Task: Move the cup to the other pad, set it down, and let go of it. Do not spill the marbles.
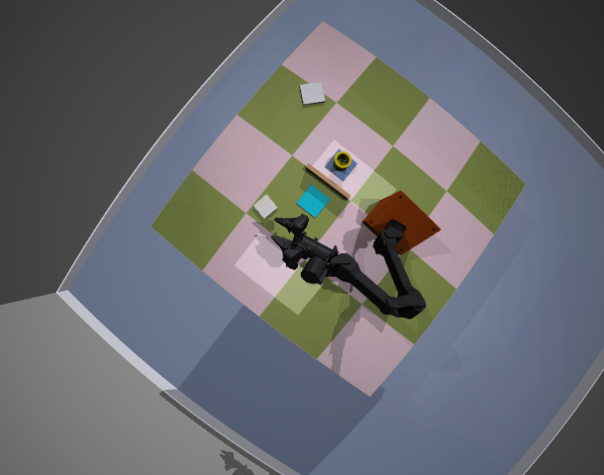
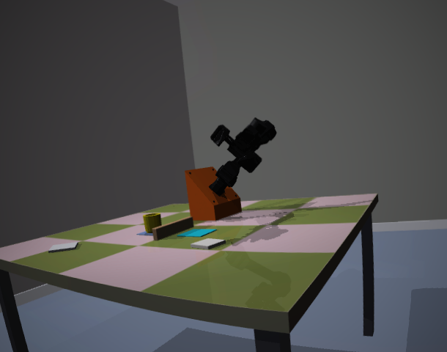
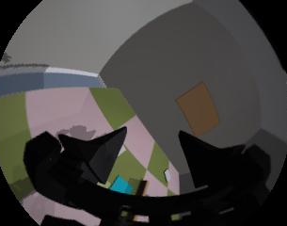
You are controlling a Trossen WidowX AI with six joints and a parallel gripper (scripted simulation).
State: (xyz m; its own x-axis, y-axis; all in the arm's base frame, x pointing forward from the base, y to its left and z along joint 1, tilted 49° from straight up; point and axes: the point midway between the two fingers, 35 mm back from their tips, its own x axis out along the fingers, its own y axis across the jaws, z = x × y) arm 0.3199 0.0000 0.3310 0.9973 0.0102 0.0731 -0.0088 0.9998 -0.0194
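My gripper tip is 8 cm past the yellow cup, 39 cm to the left of it and 23 cm above it. From my gripper tip the other things lie so: blue pad 8 cm behind, 39 cm to the right, 28 cm below; wooden bar 7 cm behind, 28 cm to the right, 26 cm below; cyan pad 6 cm behind, 18 cm to the right, 28 cm below.
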